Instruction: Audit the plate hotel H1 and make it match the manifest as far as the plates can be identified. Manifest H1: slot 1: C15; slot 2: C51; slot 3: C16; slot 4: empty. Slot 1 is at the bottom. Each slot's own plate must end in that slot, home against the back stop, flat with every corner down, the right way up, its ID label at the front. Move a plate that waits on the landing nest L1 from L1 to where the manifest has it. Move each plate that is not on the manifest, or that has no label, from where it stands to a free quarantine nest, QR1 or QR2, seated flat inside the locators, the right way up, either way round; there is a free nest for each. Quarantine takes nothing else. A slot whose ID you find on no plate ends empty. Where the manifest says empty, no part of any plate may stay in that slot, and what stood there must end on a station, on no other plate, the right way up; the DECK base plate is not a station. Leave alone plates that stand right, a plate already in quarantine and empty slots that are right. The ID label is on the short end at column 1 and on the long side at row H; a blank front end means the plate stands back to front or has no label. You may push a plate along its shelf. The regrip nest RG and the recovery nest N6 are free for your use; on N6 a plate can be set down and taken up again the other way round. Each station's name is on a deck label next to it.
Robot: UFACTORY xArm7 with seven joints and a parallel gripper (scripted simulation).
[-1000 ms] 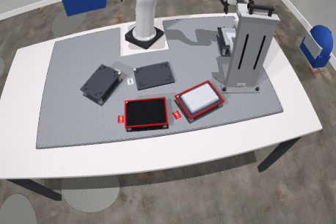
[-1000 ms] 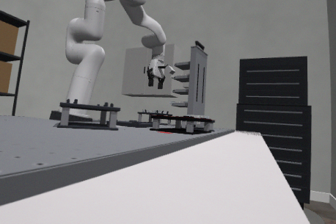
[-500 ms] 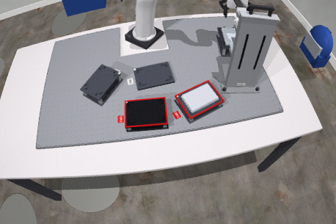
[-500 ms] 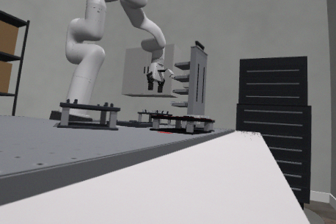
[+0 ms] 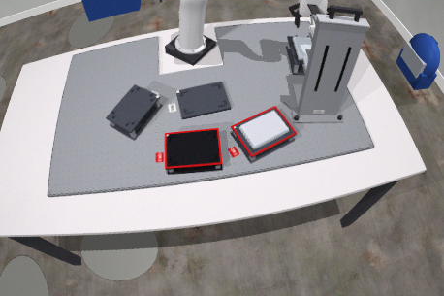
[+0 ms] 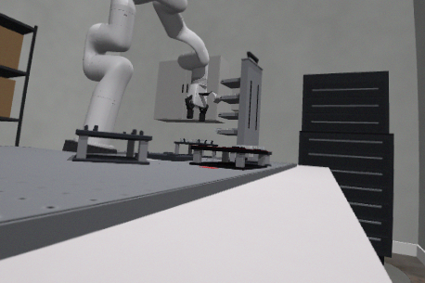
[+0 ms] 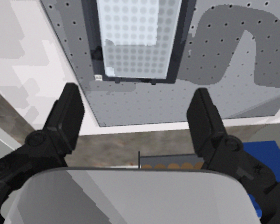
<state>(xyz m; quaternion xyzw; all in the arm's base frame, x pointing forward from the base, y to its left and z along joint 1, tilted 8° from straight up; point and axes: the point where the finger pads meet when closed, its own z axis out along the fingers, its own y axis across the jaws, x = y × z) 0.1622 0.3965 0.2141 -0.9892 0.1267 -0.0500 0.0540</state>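
Right now the RG label is 9 cm behind my hand, 2 cm to the left of it and 18 cm below it. Also, from my hand: H1 label: 16 cm ahead, 6 cm to the left, 18 cm below; then white plate: 30 cm ahead, 28 cm to the right, 13 cm below; then plate labelled C16: 18 cm ahead, 5 cm to the right, 9 cm above.
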